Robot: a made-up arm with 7 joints.
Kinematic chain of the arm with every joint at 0, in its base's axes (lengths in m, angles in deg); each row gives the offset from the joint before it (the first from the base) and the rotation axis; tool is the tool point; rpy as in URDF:
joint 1: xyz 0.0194 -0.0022 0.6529 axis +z
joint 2: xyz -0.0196 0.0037 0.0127 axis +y
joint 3: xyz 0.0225 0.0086 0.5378 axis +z
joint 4: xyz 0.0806 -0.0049 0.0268 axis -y
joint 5: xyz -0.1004 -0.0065 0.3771 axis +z
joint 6: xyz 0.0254 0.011 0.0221 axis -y
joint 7: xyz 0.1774 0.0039 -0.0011 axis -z
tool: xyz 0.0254 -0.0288 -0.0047 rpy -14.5 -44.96 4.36
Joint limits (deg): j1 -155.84..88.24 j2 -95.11..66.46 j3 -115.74..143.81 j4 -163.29..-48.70 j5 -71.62..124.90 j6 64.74..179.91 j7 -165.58..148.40
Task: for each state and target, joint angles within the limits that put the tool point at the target. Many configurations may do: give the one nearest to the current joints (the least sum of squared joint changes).
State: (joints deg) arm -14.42 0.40 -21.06 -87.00 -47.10 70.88 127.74
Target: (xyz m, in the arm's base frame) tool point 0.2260 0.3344 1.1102
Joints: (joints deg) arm 25.50 -23.34 28.45 -126.65 -35.96 66.96 132.72
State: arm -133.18 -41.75 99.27 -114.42 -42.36 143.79 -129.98
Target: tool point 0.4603 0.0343 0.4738
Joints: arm -128.94 -61.44 123.09 -152.35 -51.19 138.85 -129.84
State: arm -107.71 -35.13 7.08 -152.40 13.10 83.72 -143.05
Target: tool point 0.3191 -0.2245 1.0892
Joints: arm -94.32 -40.19 30.20 -138.65 16.00 85.79 -142.62
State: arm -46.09 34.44 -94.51 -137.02 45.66 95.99 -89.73
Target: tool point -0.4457 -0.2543 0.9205
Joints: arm -54.35 32.32 -111.57 -139.62 46.40 99.84 -89.39
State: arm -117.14 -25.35 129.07 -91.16 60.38 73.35 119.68
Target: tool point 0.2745 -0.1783 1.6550
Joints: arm -130.14 21.02 136.17 -57.05 64.44 74.35 122.06
